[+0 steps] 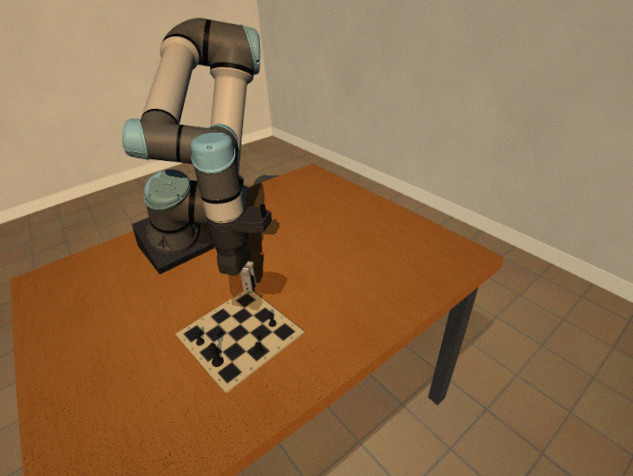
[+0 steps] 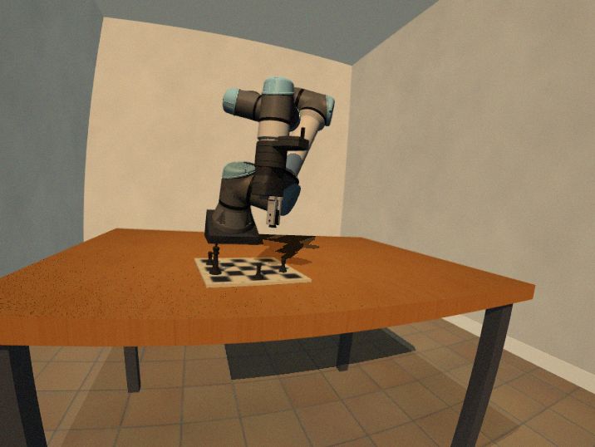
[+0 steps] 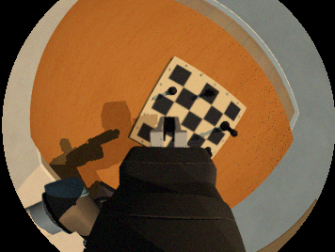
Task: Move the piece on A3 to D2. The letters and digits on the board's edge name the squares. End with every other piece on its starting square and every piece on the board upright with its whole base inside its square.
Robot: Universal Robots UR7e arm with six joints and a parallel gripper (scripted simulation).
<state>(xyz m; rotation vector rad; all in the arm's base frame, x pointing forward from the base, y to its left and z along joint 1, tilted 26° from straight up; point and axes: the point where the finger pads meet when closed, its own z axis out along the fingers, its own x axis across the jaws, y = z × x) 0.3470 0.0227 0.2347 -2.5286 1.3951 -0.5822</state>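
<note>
Right now the chessboard is 12 cm below my hand, 6 cm to the right of it and 1 cm ahead of it. From my hand the other things lie so: tall chess piece 13 cm to the right, 9 cm below, 4 cm ahead.
</note>
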